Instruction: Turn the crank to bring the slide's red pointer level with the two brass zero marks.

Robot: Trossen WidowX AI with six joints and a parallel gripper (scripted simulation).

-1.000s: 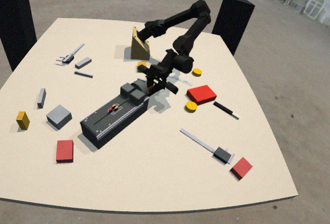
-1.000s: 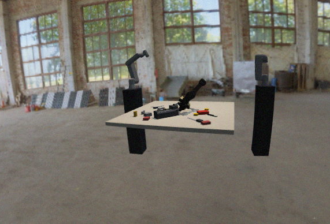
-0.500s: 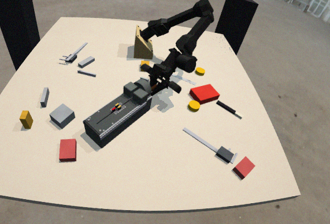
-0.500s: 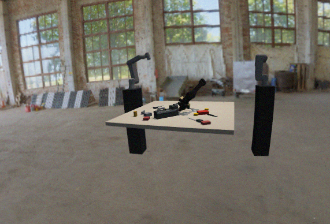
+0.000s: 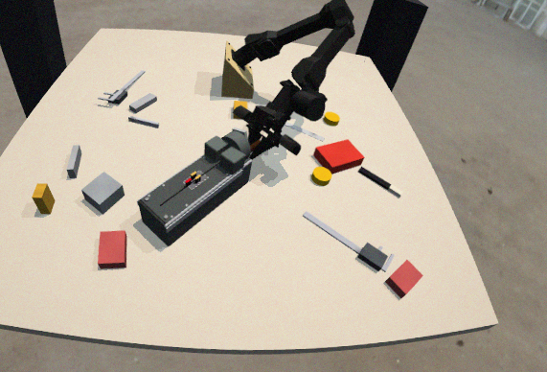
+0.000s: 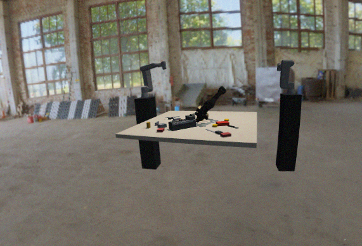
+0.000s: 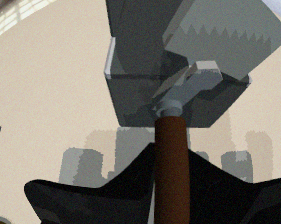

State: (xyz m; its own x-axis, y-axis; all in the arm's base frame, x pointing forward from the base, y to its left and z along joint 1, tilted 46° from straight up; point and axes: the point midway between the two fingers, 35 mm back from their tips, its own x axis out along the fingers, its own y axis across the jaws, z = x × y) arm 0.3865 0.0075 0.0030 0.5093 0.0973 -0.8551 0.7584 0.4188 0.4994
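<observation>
Now: gripper tip 10 mm past the brown handle, 10 mm to the right of it and 30 mm below it. The rest, counted from my gripper tip: crank: 40 mm above; grey bar: 160 mm behind, 190 mm to the left, 30 mm below; red pointer: 120 mm ahead, 150 mm to the right, 50 mm above.
</observation>
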